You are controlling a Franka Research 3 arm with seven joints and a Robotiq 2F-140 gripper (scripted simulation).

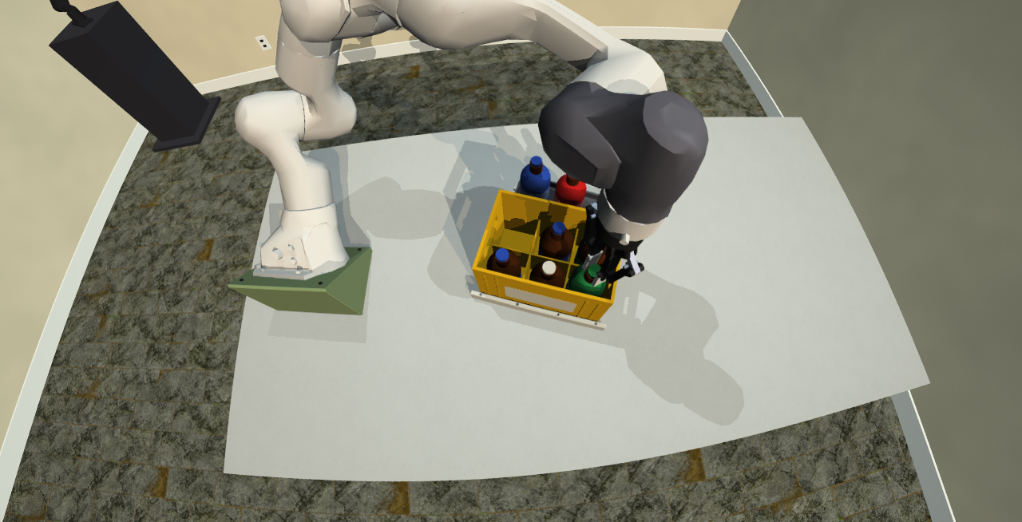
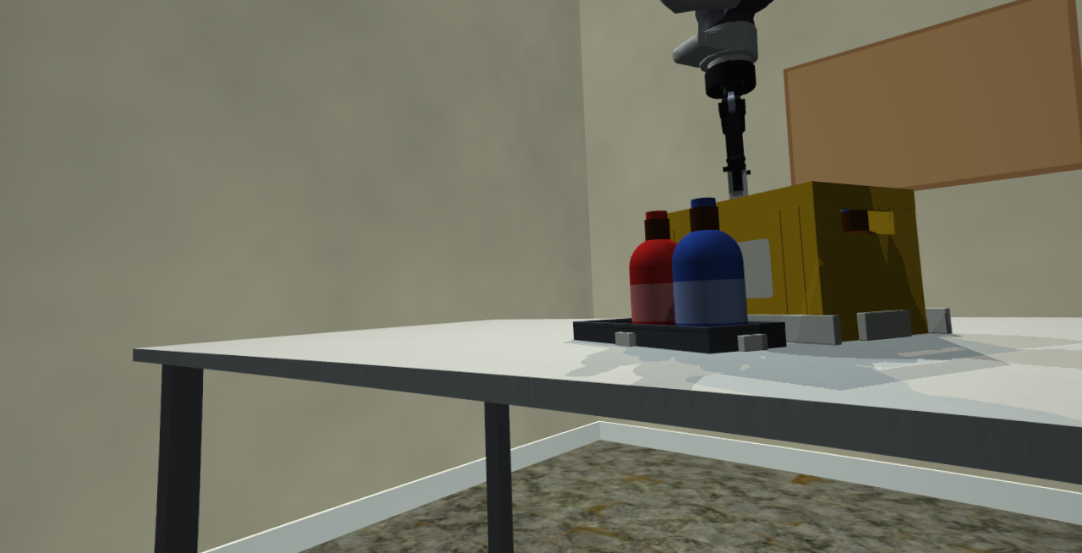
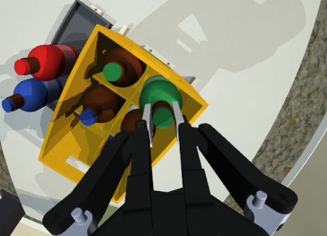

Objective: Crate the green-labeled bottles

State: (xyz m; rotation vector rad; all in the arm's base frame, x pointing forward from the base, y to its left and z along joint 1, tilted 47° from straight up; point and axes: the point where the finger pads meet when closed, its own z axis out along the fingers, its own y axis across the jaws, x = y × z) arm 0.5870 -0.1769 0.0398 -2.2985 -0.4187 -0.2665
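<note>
My gripper is now 9 cm above the green-labeled bottle. From my hand the other things lie so: blue-labeled bottle 8 cm behind, 28 cm to the left, 12 cm below; then red bottle 25 cm to the left, 12 cm below; then dark tray 25 cm to the left, 20 cm below.
</note>
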